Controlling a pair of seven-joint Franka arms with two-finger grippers.
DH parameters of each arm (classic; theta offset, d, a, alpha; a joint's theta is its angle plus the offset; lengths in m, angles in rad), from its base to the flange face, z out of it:
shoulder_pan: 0 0.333 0 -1.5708
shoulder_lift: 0 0 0 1.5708
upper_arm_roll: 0 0.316 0.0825 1.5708
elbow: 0 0 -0.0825 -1.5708
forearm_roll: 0 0.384 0 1.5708
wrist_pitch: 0 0 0.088 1.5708
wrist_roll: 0 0.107 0 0
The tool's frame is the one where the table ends.
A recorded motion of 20 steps. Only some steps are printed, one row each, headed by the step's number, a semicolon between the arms.
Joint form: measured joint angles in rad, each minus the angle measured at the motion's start. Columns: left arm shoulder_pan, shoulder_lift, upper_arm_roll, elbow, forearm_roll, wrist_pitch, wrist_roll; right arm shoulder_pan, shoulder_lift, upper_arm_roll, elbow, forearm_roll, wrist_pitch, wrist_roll.
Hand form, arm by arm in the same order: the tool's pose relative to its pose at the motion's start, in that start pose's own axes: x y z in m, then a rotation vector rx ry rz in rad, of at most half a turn. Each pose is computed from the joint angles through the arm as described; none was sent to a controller.
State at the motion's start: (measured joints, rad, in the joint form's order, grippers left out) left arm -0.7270 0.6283 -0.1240 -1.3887 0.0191 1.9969 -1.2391; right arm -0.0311 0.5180 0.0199 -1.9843 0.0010 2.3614 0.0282
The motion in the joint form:
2: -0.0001 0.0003 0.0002 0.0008 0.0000 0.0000 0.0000; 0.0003 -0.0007 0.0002 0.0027 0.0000 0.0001 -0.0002
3: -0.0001 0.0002 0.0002 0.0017 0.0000 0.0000 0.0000; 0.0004 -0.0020 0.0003 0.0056 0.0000 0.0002 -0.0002
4: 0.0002 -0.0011 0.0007 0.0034 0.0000 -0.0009 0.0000; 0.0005 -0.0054 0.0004 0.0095 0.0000 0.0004 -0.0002
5: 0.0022 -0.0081 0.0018 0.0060 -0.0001 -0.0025 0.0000; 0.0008 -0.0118 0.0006 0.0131 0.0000 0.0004 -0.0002
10: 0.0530 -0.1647 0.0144 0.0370 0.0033 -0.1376 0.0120; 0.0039 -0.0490 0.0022 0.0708 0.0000 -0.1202 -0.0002
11: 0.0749 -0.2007 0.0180 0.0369 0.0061 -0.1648 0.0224; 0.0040 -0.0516 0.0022 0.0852 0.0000 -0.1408 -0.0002
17: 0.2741 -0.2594 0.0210 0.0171 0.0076 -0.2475 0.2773; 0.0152 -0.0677 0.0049 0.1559 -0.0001 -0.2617 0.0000
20: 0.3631 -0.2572 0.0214 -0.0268 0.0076 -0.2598 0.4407; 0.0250 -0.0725 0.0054 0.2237 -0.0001 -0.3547 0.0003
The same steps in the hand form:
2: 0.0001 0.0001 -0.0002 -0.0004 0.0002 -0.0001; 0.0009 -0.0003 -0.0016 0.0001 0.0035 -0.0007
3: 0.0002 0.0003 -0.0007 -0.0014 0.0006 -0.0001; 0.0019 -0.0005 -0.0036 0.0002 0.0078 -0.0009
4: 0.0007 0.0003 -0.0023 -0.0032 0.0017 -0.0008; 0.0033 -0.0007 -0.0073 0.0004 0.0153 -0.0011
5: 0.0024 -0.0002 -0.0085 -0.0104 0.0055 -0.0034; 0.0048 -0.0010 -0.0128 0.0006 0.0253 -0.0017
10: 0.0281 -0.0353 -0.1235 -0.0516 0.0491 -0.0457; 0.0100 -0.0042 -0.0499 -0.0007 -0.0004 -0.0066
11: 0.0391 -0.0493 -0.1466 -0.0569 0.0605 -0.0588; 0.0118 -0.0044 -0.0561 -0.0009 -0.0040 -0.0067
17: 0.1450 -0.1357 -0.1757 -0.0121 0.0550 -0.0050; 0.0166 -0.0133 -0.0873 -0.0033 -0.0382 -0.0204
20: 0.1890 -0.1769 -0.1548 0.0328 0.0173 0.0692; 0.0216 -0.0201 -0.1134 -0.0057 -0.0587 -0.0303

